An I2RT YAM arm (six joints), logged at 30 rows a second.
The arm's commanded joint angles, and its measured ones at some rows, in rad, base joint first. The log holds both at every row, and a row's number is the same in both.
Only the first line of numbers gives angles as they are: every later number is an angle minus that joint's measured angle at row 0.
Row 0, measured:
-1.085 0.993 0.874 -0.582 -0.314 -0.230
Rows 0 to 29, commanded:
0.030 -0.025 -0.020 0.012 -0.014 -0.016
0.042 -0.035 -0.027 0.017 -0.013 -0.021
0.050 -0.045 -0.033 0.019 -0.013 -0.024
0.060 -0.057 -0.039 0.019 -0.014 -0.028
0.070 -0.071 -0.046 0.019 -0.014 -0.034
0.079 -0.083 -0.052 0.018 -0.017 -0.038
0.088 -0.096 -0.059 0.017 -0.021 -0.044
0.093 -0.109 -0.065 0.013 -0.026 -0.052
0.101 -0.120 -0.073 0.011 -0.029 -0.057
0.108 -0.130 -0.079 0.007 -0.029 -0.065
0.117 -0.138 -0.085 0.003 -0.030 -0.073
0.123 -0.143 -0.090 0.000 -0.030 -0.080
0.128 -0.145 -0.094 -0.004 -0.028 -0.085
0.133 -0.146 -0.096 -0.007 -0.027 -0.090
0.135 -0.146 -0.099 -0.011 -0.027 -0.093
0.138 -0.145 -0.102 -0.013 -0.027 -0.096
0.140 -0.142 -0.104 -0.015 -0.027 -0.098
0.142 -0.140 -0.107 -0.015 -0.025 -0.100
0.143 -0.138 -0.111 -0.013 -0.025 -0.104
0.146 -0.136 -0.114 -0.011 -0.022 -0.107
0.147 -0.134 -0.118 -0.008 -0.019 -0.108
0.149 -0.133 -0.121 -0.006 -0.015 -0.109
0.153 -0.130 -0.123 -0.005 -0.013 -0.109
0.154 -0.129 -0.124 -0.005 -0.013 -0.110
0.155 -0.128 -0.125 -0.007 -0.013 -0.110
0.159 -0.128 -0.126 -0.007 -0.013 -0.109
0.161 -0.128 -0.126 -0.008 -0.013 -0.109
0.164 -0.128 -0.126 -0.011 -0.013 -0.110
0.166 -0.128 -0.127 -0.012 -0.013 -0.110
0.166 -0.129 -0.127 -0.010 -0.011 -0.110
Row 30, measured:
0.157 -0.128 -0.118 0.007 -0.013 -0.100
